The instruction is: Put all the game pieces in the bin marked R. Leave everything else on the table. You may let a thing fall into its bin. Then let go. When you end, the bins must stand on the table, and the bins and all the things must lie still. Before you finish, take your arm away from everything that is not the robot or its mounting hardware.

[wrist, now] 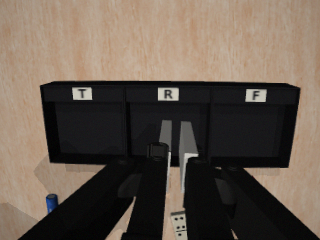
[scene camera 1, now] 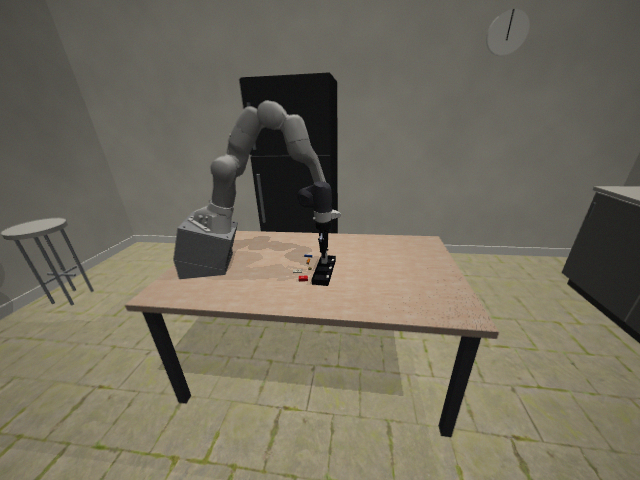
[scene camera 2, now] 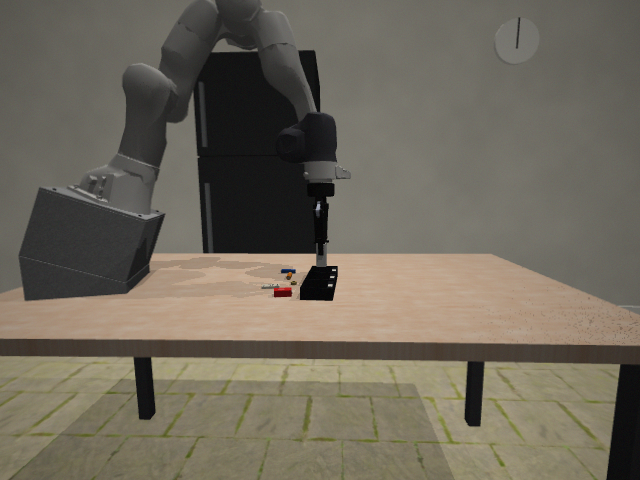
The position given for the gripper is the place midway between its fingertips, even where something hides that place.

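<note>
The gripper [scene camera 2: 321,266], also [wrist: 175,136]. Black bin row [scene camera 2: 320,282], also [wrist: 84,122].
</note>
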